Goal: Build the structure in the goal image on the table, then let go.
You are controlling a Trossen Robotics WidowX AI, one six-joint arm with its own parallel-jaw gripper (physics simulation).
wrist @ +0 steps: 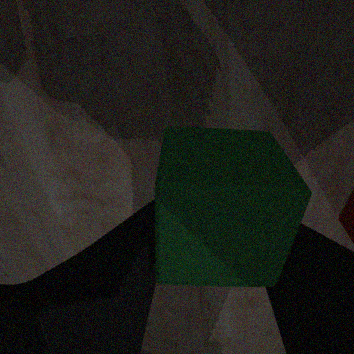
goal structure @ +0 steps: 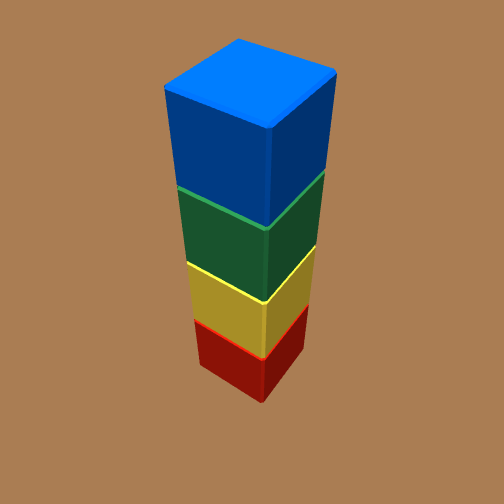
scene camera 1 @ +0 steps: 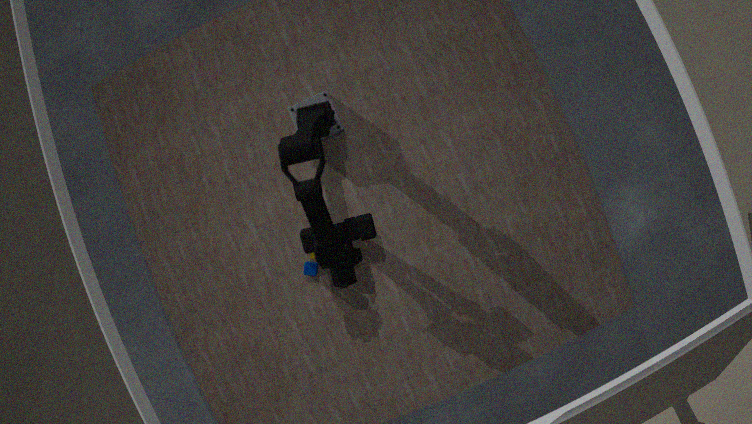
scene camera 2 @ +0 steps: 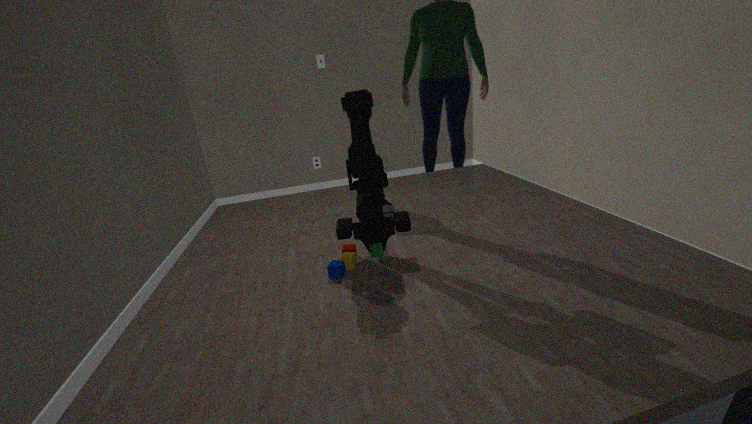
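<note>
My gripper [scene camera 2: 376, 242] [wrist: 218, 270] is shut on a green cube [scene camera 2: 376, 250] [wrist: 225, 207] and holds it very low over the wooden floor; I cannot tell whether the cube touches the floor. Just left of it, a red cube [scene camera 2: 348, 247] sits on top of a yellow cube [scene camera 2: 349, 260]; a sliver of the red cube [wrist: 348, 214] shows at the right edge of the wrist view. A blue cube [scene camera 2: 336, 269] [scene camera 1: 310, 268] lies on the floor beside the yellow one, on its near left. In the overhead view the arm [scene camera 1: 335, 253] hides the green and red cubes.
A person in a green top [scene camera 2: 442, 55] stands at the back wall. The arm's base plate [scene camera 1: 320, 98] is fixed to the floor behind the cubes. Long dark shadows of the arm stretch to the right. Walls with a white skirting board [scene camera 2: 148, 287] close the room.
</note>
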